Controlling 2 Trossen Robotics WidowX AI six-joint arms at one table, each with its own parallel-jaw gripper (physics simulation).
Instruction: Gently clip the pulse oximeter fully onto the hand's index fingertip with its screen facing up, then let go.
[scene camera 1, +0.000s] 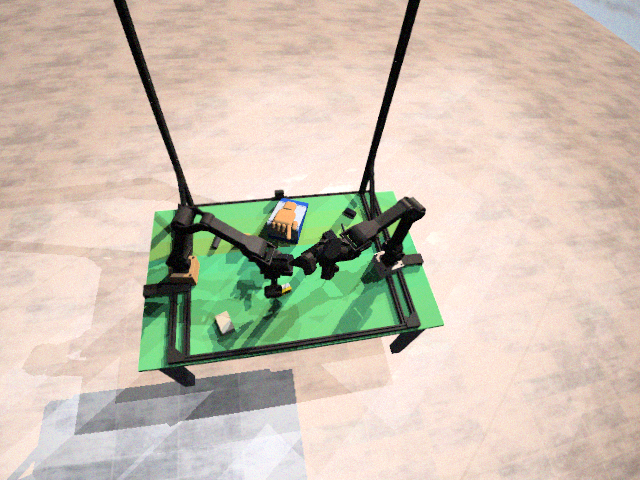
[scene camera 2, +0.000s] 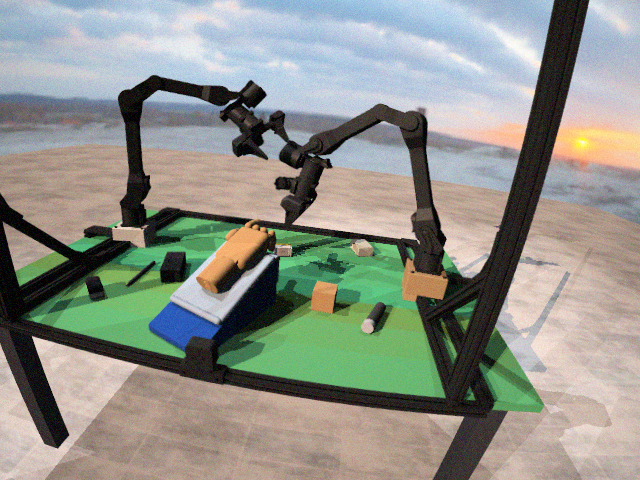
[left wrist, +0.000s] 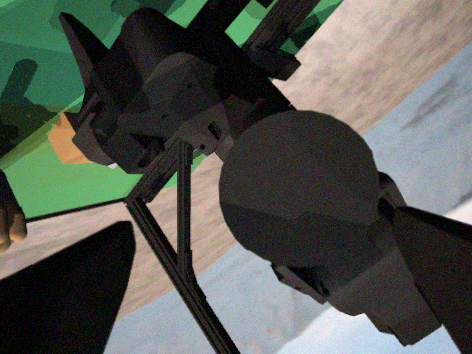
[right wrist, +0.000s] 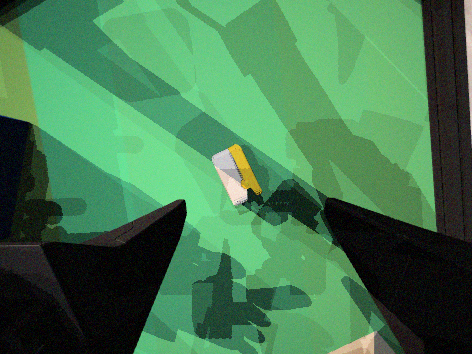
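A pulse oximeter (right wrist: 231, 164) is visible; in the left wrist view it is out of frame. My right gripper (scene camera 2: 290, 223) (right wrist: 255, 205) is visible in both of those views. My left gripper (scene camera 2: 278, 150) (scene camera 1: 295, 259) (left wrist: 264, 227) is open, holding nothing.
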